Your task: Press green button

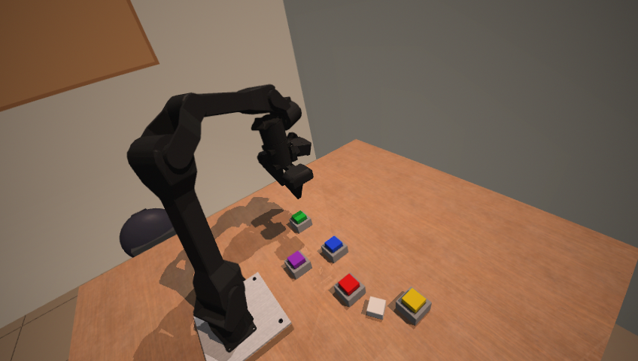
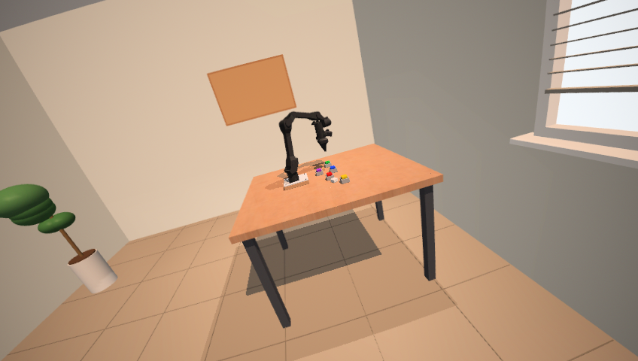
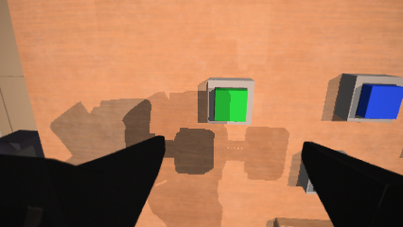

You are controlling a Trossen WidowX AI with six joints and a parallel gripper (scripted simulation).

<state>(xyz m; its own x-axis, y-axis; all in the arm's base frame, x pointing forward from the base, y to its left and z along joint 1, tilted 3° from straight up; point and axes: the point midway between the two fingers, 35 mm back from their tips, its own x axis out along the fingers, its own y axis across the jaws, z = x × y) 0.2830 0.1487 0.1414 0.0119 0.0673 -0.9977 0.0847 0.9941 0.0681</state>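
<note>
Right now my gripper tip is 90 mm above the green button. Also, from my gripper tip: blue button: 150 mm to the right, 90 mm below; then red button: 260 mm to the right, 90 mm below, 60 mm behind; then purple button: 120 mm to the right, 100 mm behind, 90 mm below.
</note>
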